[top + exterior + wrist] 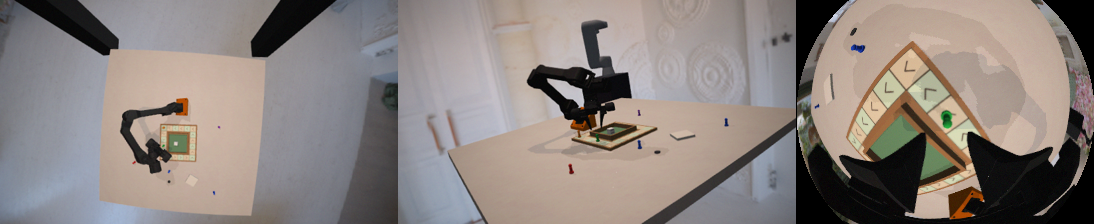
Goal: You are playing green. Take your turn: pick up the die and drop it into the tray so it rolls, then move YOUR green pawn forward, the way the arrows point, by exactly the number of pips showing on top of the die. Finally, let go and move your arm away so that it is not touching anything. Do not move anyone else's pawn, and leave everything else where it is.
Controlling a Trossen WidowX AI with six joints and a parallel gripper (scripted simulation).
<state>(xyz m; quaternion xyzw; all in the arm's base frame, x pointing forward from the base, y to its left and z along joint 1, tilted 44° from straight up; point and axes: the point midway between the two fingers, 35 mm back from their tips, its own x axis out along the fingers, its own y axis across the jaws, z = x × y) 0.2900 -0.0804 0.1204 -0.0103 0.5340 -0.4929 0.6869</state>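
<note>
Now: gripper tip 40 mm above the green pawn. From my gripper tip the other things lie so: green-floored tray: 110 mm to the left, 60 mm below, 20 mm behind; orange pawn: 140 mm behind, 40 mm below; white die: 100 mm to the left, 40 mm below, 20 mm behind.
</note>
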